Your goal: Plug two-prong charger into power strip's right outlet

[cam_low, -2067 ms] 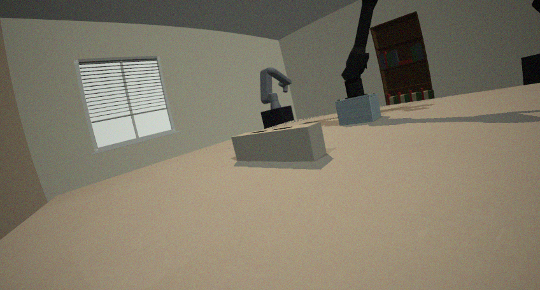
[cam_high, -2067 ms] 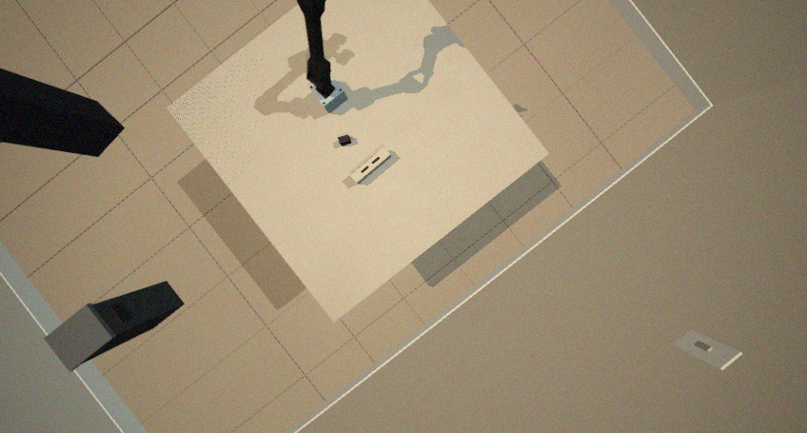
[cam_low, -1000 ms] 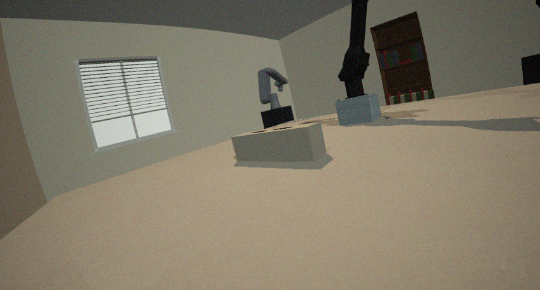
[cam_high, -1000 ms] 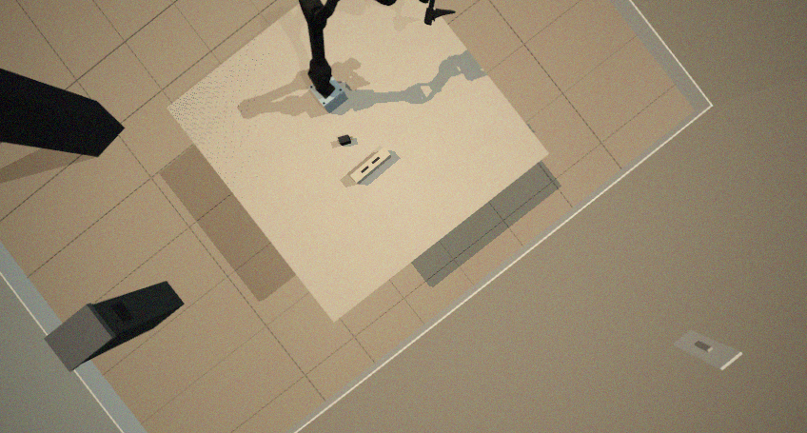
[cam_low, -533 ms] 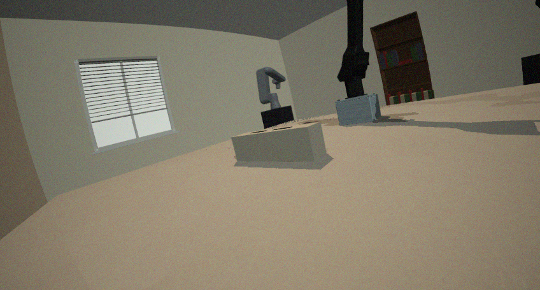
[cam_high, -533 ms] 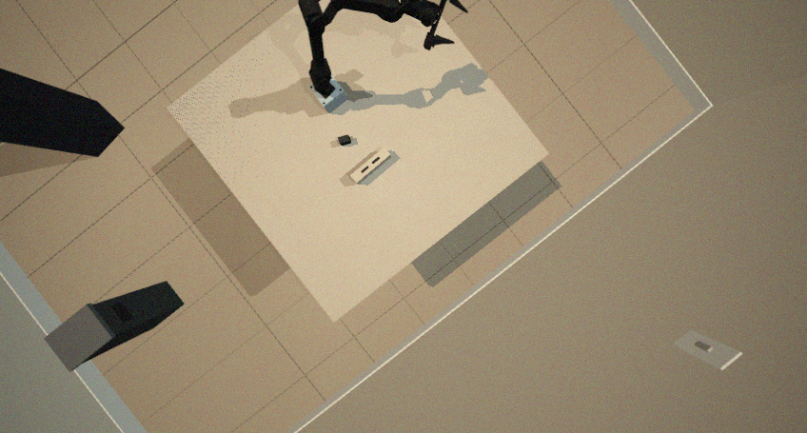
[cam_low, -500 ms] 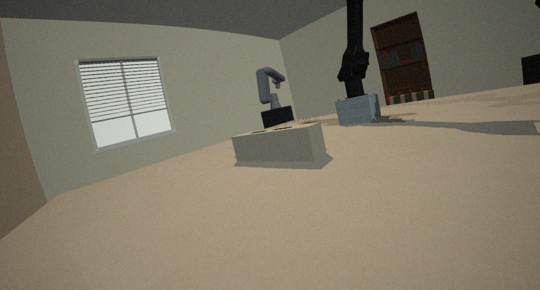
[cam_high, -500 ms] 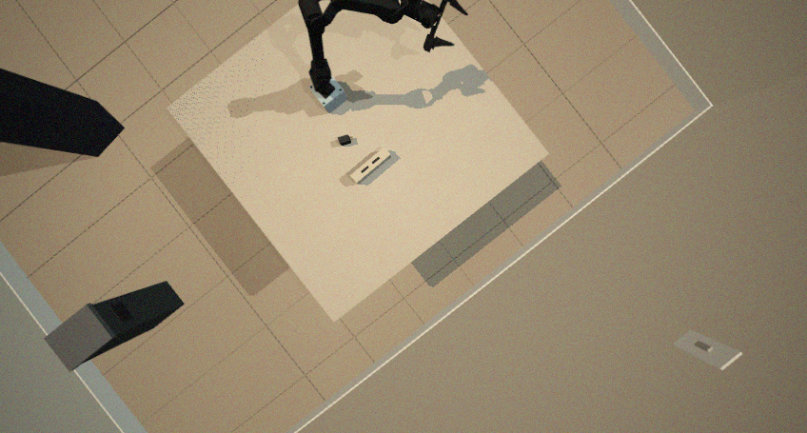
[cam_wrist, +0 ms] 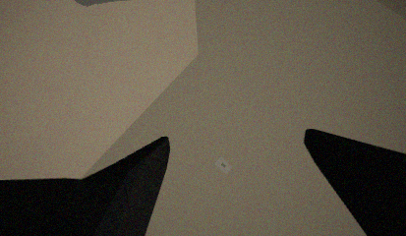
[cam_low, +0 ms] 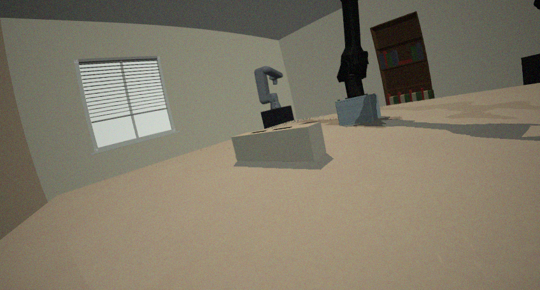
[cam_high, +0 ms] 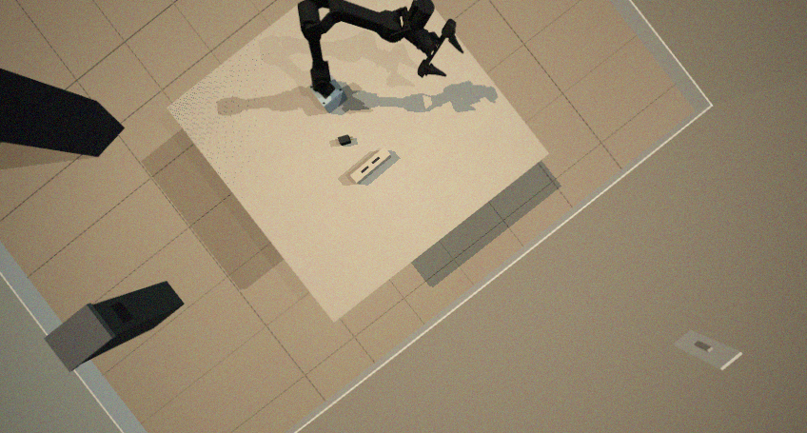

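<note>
Right now the boxy charger is 45 cm to the right of my gripper tip, 25 cm below it and 18 cm behind it.
</note>
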